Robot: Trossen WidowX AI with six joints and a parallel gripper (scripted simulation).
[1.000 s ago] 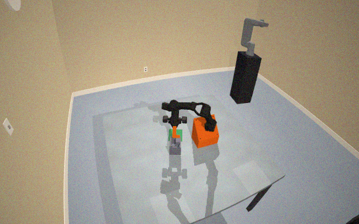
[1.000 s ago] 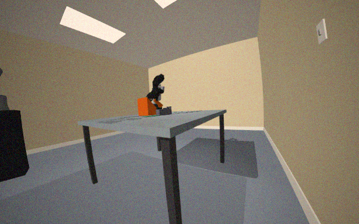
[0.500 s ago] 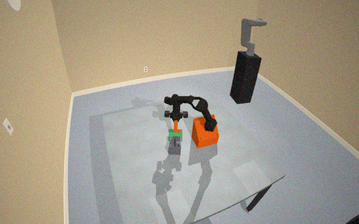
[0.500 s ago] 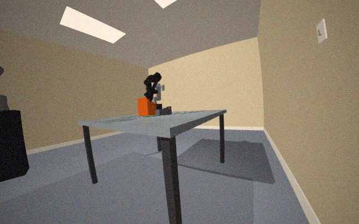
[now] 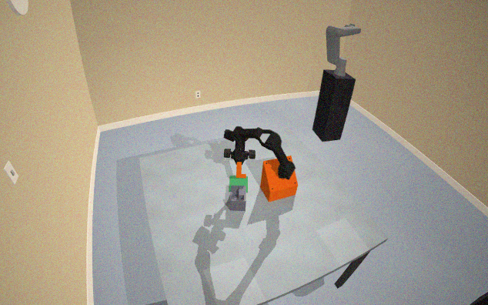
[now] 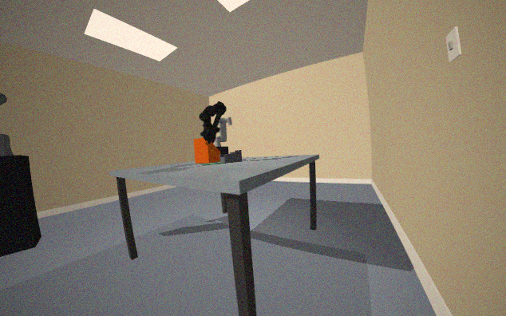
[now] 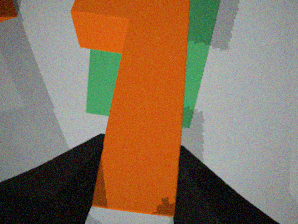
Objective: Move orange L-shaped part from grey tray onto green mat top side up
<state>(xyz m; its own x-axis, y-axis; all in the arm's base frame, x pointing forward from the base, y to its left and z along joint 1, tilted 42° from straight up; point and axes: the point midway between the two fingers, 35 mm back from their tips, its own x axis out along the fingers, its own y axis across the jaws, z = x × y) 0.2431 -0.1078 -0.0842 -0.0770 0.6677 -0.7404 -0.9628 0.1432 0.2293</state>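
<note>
Now: the green mat 16 cm below my gripper tip and 2 cm to the left of it. Also, from my gripper tip: orange l-shaped part (3 cm to the left, 3 cm below, 1 cm behind).
</note>
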